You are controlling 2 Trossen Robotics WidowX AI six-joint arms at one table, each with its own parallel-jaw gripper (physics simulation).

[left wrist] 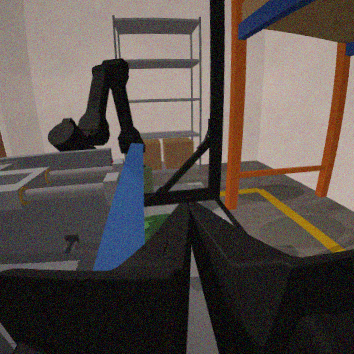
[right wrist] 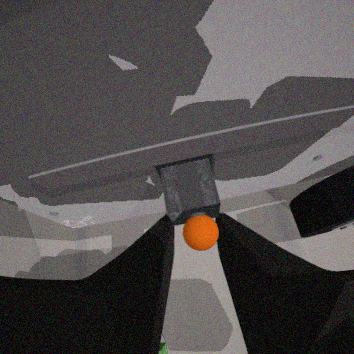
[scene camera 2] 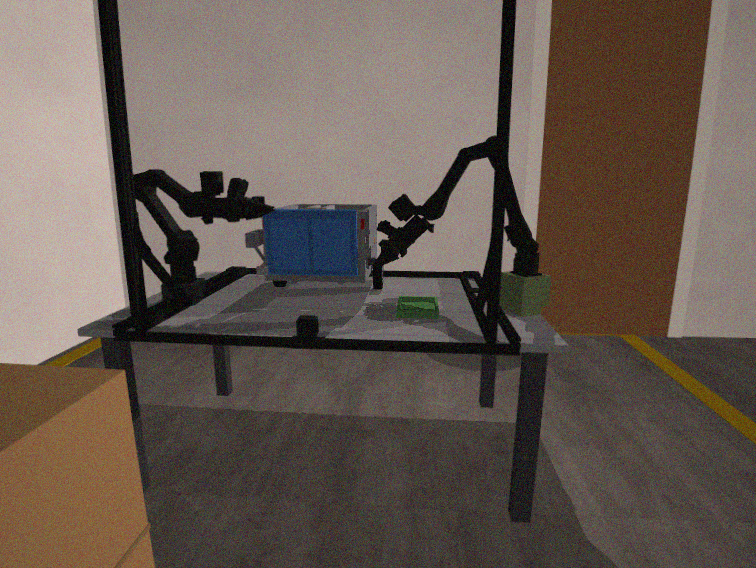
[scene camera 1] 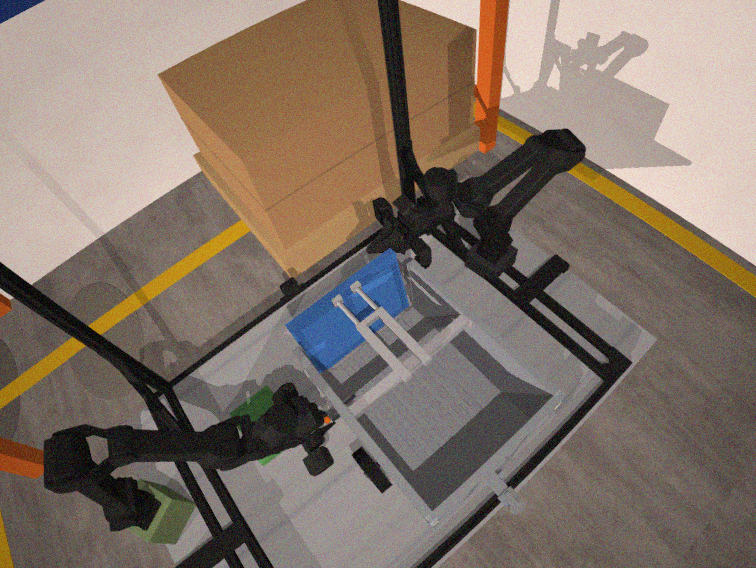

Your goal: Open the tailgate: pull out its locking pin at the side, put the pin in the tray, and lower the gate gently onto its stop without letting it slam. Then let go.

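Where they show: left gripper, fingertip midpoint: (left wrist: 187, 210) (scene camera 2: 274, 208) (scene camera 1: 366, 251); right gripper, fingertip midpoint: (right wrist: 194, 221) (scene camera 2: 374, 266) (scene camera 1: 331, 418); left arm's base, link origin: (scene camera 2: 183, 281) (scene camera 1: 492, 250); right arm's base, link origin: (scene camera 2: 525, 273) (scene camera 1: 143, 509).
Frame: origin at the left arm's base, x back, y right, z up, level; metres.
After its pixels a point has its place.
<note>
The blue tailgate (scene camera 1: 314, 342) {y 0.081, x -0.516, z 0.146 m} (scene camera 2: 311, 241) {y 0.085, x -0.413, z 0.135 m} (left wrist: 125, 215) {y 0.080, x -0.328, z 0.225 m} stands upright at the end of the grey truck bed (scene camera 1: 531, 390) {y -0.308, x -0.314, z 0.163 m}. The locking pin's orange knob (scene camera 1: 328, 420) {y -0.032, x -0.604, z 0.061 m} (right wrist: 201, 232) {y -0.027, x -0.607, z 0.063 m} sits at the dark socket (right wrist: 190, 187) {y -0.029, x -0.590, z 0.067 m} on the bed's side. My right gripper (scene camera 1: 330, 422) {y -0.026, x -0.596, z 0.039 m} (scene camera 2: 375, 262) {y -0.026, x -0.596, z 0.039 m} (right wrist: 194, 221) {y -0.026, x -0.596, z 0.039 m} is partly open, its fingers narrowly either side of the knob, with a slim gap showing at the knob's left in the right wrist view. My left gripper (scene camera 2: 273, 208) {y 0.110, x -0.317, z 0.229 m} (left wrist: 187, 210) {y 0.110, x -0.317, z 0.229 m} is shut and empty beside the tailgate's upper edge. The green tray (scene camera 1: 253, 404) {y 0.178, x -0.710, z -0.055 m} (scene camera 2: 417, 314) {y 0.191, x -0.710, z -0.052 m} is partly hidden under the right arm in scene camera 1.
A black wheel (scene camera 1: 371, 470) {y -0.165, x -0.613, z 0.040 m} (right wrist: 325, 200) {y -0.110, x -0.605, z 0.016 m} is close beside the pin's socket. Pale bars (scene camera 1: 391, 354) {y -0.086, x -0.447, z 0.226 m} cross the truck bed. A black frame (scene camera 2: 232, 340) {y 0.344, x -0.248, z -0.069 m} surrounds the work area, and large cardboard boxes (scene camera 1: 317, 116) stand beyond it.
</note>
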